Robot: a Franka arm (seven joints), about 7 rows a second.
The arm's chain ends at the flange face. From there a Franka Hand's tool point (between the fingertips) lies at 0.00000 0.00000 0.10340 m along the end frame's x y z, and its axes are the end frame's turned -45 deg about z.
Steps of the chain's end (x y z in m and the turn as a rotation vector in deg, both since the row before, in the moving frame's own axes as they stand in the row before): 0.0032, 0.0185, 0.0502, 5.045, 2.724, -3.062; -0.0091, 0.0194, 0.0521, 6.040, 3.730, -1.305; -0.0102, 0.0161, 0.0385, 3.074, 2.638, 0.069; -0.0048, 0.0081, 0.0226, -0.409, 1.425, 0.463; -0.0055, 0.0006, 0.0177, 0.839, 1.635, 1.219
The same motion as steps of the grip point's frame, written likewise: -0.0010, 0.0121, 0.0497, 1.641, 5.494, -3.062; -0.0078, 0.0042, 0.0513, 1.633, 6.908, -1.305; -0.0113, 0.0036, 0.0382, 0.308, 4.039, 0.069; -0.0078, 0.0047, 0.0226, -1.297, 0.718, 0.463; -0.0012, -0.0024, 0.0176, -0.563, 1.749, 1.219
